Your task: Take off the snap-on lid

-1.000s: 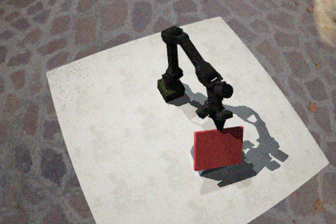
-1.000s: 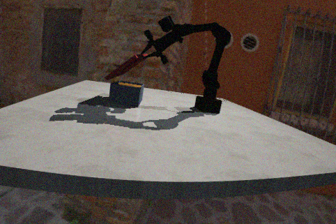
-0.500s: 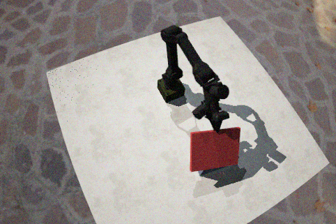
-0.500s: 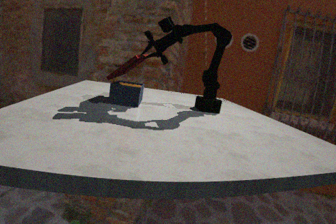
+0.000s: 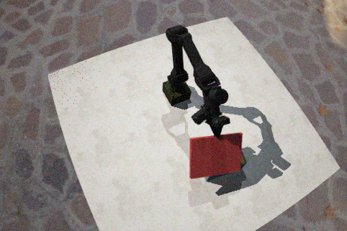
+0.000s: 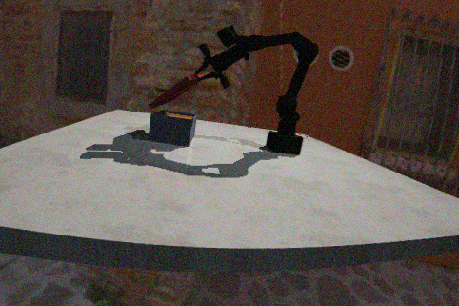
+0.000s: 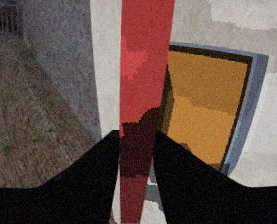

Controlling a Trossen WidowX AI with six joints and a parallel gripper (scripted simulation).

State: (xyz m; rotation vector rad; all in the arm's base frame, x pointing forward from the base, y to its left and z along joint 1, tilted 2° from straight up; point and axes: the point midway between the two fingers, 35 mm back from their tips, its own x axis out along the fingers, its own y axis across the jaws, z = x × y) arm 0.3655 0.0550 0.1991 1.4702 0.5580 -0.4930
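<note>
Right now the red lid is 6 cm ahead of my gripper tip, 1 cm to the right of it and 5 cm below it. Also, from my gripper tip: storage box (4 cm ahead, 5 cm to the left, 19 cm below).
</note>
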